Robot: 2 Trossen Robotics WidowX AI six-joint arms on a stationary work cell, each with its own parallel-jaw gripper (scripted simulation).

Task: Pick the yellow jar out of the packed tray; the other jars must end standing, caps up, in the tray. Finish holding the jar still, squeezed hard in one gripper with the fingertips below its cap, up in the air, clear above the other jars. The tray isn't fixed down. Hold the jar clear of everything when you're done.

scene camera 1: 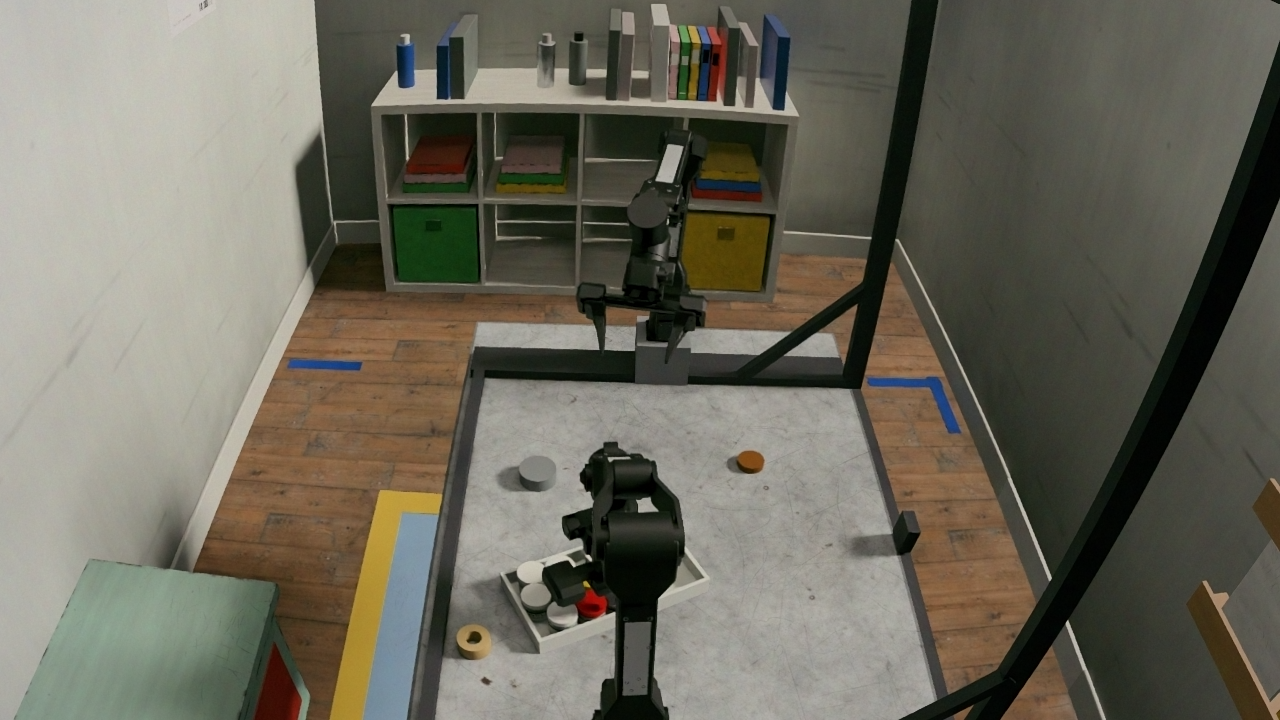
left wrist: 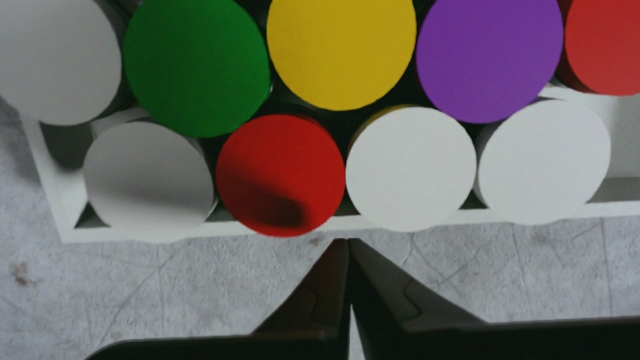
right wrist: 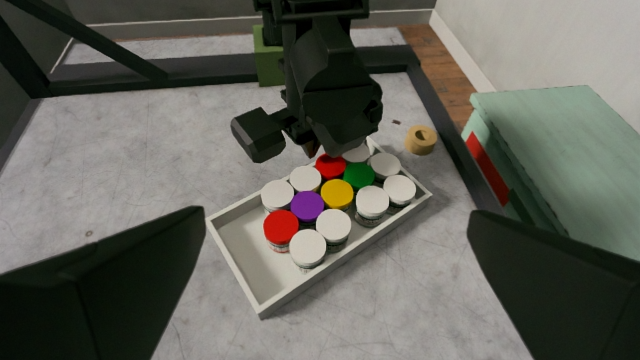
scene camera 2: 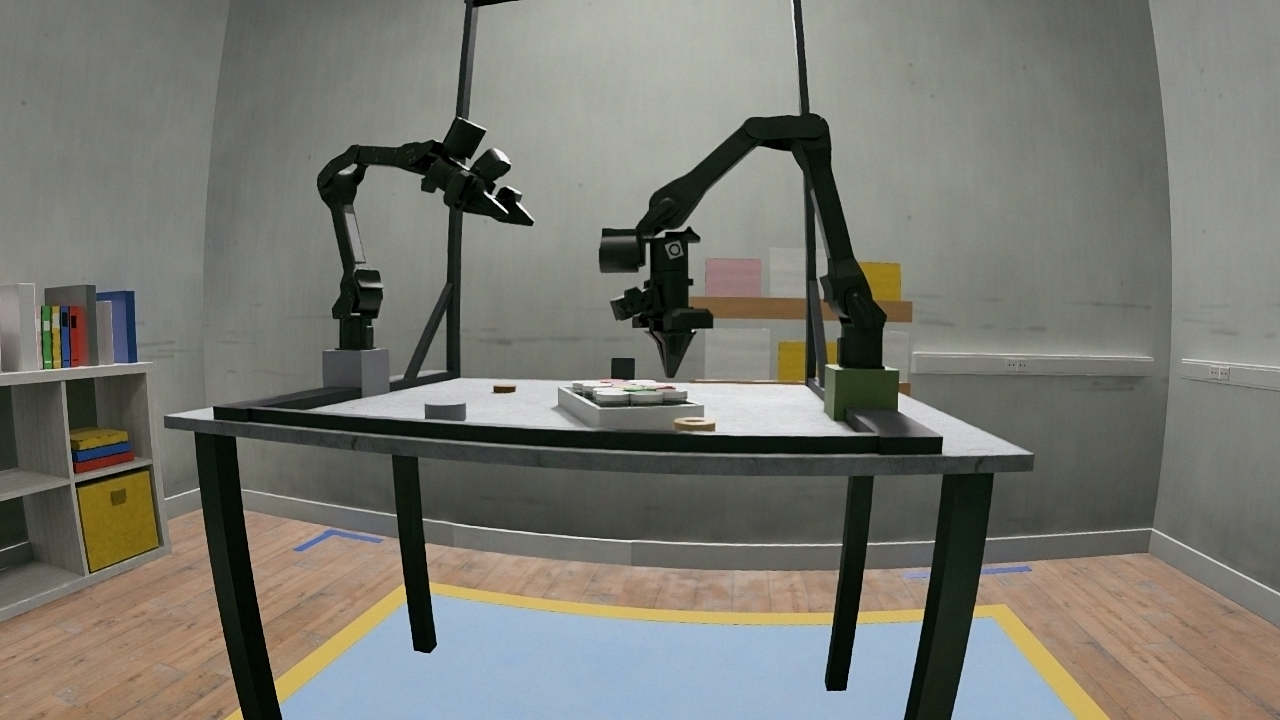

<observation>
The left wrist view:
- left gripper: 346, 250
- yellow jar: 334, 62
</observation>
